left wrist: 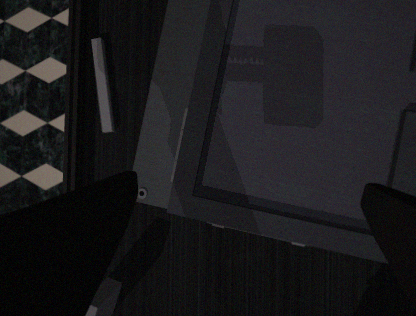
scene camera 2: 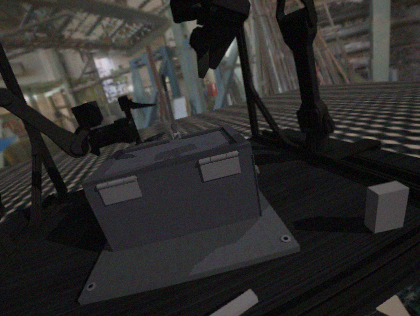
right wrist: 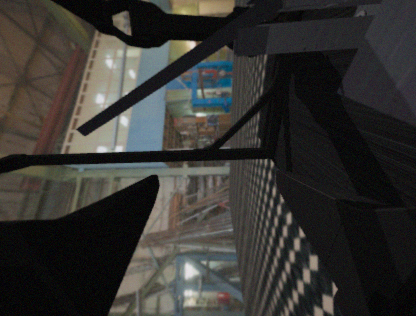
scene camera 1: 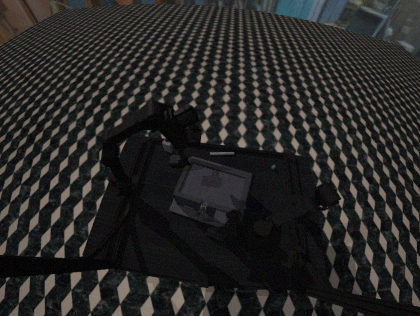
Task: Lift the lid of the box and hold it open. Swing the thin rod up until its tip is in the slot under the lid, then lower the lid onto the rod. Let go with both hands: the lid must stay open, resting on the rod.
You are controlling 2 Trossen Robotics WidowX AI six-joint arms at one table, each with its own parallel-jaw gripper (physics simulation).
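Places are measured from the left arm's base along level axes (x ahead, y left, z up), in centimetres.
Pixels of known places: left gripper, between the fingertips: [left wrist: 248, 188] [scene camera 2: 206, 74] [scene camera 1: 192, 155]; right gripper, between the fingertips: [scene camera 2: 160, 118] [right wrist: 216, 177] [scene camera 1: 206, 232]; left arm's base, origin of its link: [scene camera 2: 318, 149] [scene camera 1: 128, 192].
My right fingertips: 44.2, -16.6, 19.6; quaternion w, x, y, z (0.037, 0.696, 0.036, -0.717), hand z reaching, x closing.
Observation:
Ahead of a thing's pixels: the offset from my right fingertips to its middle, as dx, dy, dz. "pt": to the spot under its first point. Level surfaces: height alone.
The grey box [scene camera 1: 199, 213] [scene camera 2: 177, 200] stands on its grey base plate @(pt -5.1, +39.9, -20.3) [scene camera 2: 240, 247] [left wrist: 150, 150]. Its lid @(+0.7, +21.1, -5.7) [scene camera 1: 212, 185] [scene camera 2: 177, 150] [left wrist: 285, 141] lies flat on the box and looks closed. The thin dark rod @(-3.1, +6.7, +3.9) [scene camera 2: 167, 103] [right wrist: 160, 78] stands nearly upright at the box's far side in scene camera 2. My left gripper [scene camera 1: 177, 153] [scene camera 2: 209, 67] [left wrist: 248, 188] is open and empty, hanging above the box's hinge-side corner. My right gripper [scene camera 1: 232, 216] [scene camera 2: 149, 120] is open and empty, level with the lid at the box's front, close to the rod.
The box sits on a dark mat @(dz -21.5) [scene camera 1: 146, 238] [scene camera 2: 318, 219] on a checkered table [scene camera 1: 240, 63]. A small white strip @(+4.1, +49.3, -21.0) [scene camera 1: 221, 153] [scene camera 2: 237, 304] [left wrist: 101, 84] lies on the mat behind the box. A small knob @(+36.0, +43.5, -20.2) [scene camera 1: 273, 167] stands on the mat at the right.

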